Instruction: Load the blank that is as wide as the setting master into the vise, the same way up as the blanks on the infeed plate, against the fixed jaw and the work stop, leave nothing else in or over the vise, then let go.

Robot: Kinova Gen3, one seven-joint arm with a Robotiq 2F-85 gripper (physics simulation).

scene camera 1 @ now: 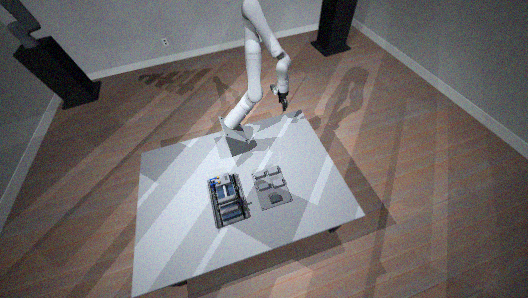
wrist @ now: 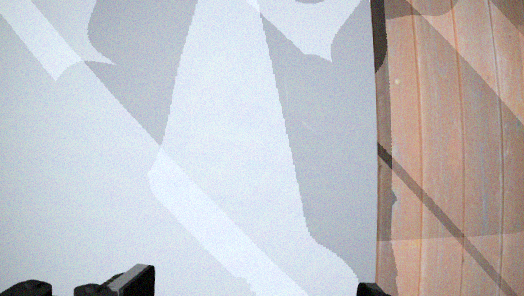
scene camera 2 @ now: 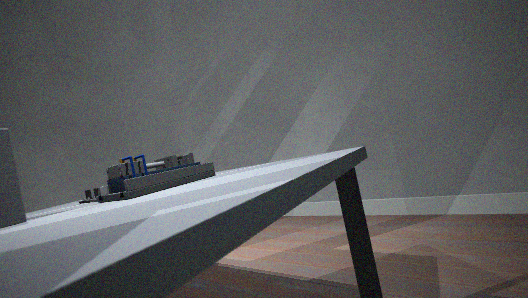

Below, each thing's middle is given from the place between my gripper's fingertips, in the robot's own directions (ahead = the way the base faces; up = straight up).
Scene:
The infeed plate point(scene camera 1: 264, 196) is 440 mm ahead of my hand, 280 mm to the right of it and 190 mm below it.

